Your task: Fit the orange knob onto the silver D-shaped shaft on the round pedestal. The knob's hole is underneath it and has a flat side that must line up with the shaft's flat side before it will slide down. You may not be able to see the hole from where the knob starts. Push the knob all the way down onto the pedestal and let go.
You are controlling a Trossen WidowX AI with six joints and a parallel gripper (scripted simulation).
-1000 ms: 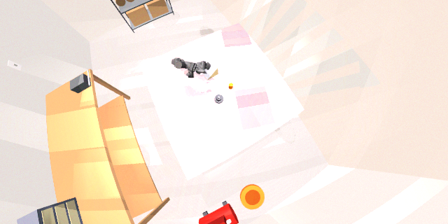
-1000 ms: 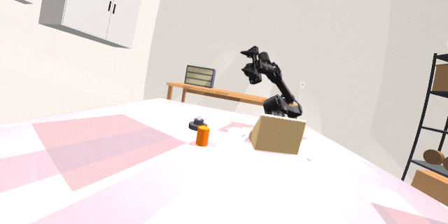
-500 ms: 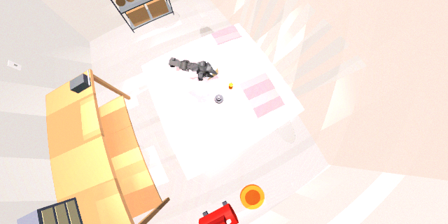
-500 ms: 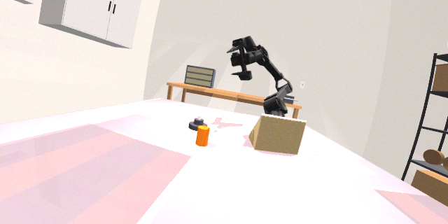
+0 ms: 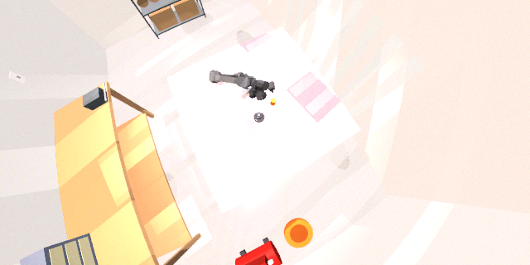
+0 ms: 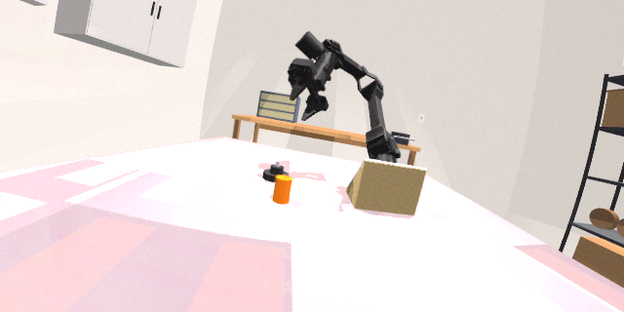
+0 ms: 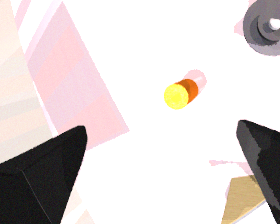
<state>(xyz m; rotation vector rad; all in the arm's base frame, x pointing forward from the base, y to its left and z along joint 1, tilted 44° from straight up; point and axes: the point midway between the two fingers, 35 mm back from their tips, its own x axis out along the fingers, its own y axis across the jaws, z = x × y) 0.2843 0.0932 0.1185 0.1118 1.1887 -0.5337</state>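
Right now the orange knob is 18 cm below my gripper tip, 6 cm to the left of it and 1 cm ahead of it. Also, from my gripper tip: dark round pedestal: 19 cm below, 11 cm to the right, 3 cm ahead.
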